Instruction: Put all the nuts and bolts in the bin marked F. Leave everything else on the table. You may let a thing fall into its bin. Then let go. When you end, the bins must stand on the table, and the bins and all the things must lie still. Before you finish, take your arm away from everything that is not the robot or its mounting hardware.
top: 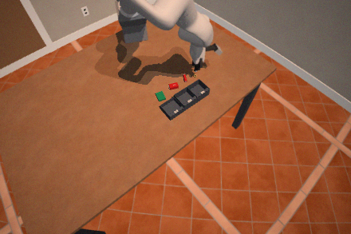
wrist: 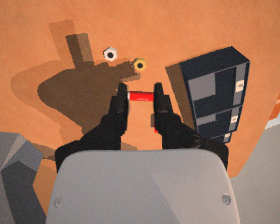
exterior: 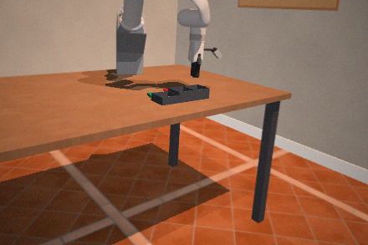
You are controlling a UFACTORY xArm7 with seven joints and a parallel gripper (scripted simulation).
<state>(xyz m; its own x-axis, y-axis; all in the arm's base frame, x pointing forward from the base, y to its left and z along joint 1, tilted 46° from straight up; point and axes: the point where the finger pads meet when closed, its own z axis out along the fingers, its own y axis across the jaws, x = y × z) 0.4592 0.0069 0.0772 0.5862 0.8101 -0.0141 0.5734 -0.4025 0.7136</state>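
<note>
The brass nut lies 90 mm below my hand. The rest, counted from my hand: silver nut 20 mm behind, 40 mm to the left, 90 mm below; red cylinder 40 mm behind, 40 mm to the right, 80 mm below; red block 70 mm behind, 130 mm to the right, 80 mm below.
</note>
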